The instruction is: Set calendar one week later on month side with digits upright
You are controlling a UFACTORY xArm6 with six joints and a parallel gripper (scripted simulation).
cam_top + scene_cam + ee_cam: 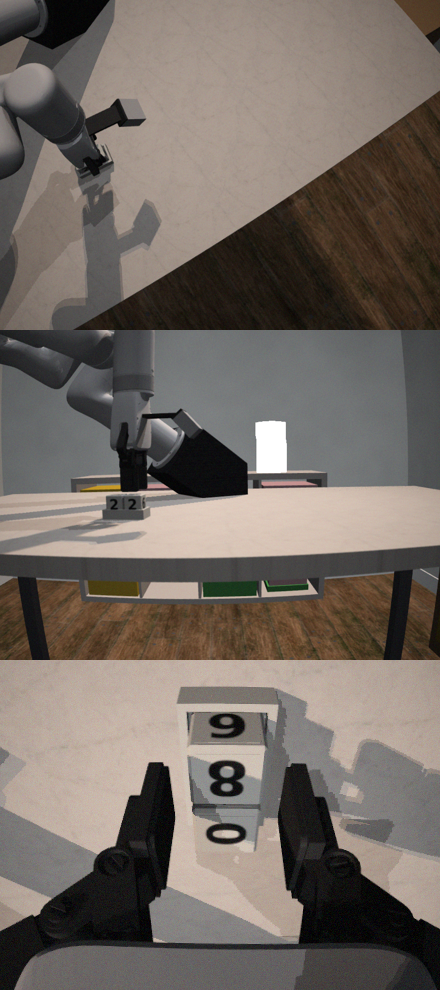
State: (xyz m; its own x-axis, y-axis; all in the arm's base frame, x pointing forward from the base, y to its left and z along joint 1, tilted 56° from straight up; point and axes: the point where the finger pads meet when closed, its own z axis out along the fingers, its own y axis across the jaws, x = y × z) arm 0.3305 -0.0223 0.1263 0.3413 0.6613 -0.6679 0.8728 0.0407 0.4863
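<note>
Right now the white cube is 40 mm below my hand. Round my hand: grey tray: 10 mm behind, 20 mm to the right, 60 mm below.
</note>
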